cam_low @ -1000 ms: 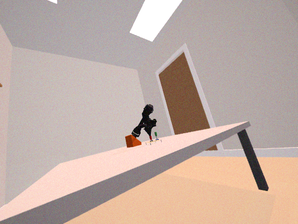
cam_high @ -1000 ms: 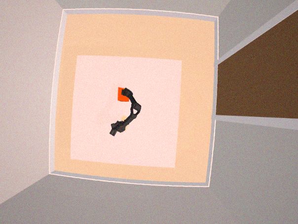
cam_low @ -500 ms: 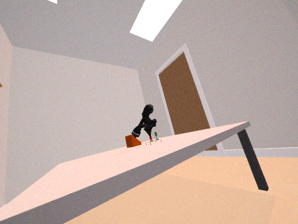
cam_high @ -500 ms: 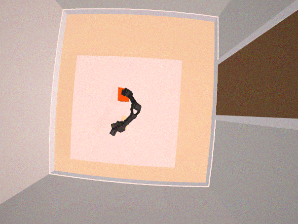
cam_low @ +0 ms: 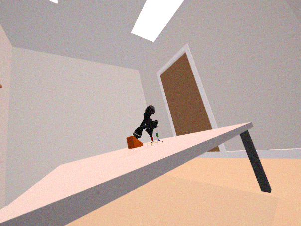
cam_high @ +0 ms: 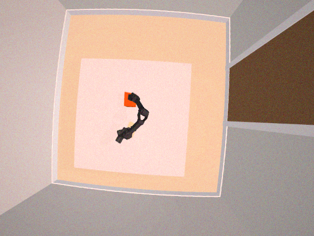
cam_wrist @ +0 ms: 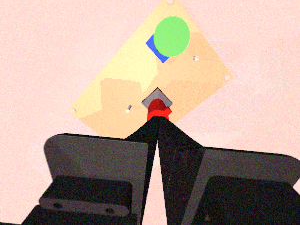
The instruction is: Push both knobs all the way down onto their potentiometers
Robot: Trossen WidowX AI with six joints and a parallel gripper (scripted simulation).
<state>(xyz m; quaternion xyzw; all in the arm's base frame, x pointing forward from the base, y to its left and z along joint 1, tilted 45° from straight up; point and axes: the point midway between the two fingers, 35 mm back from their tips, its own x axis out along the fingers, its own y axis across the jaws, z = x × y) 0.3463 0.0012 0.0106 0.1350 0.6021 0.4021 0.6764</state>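
Right now the red knob is 10 mm below my gripper tip. From my gripper tip the other things lie so: green knob: 50 mm ahead, 20 mm to the left.
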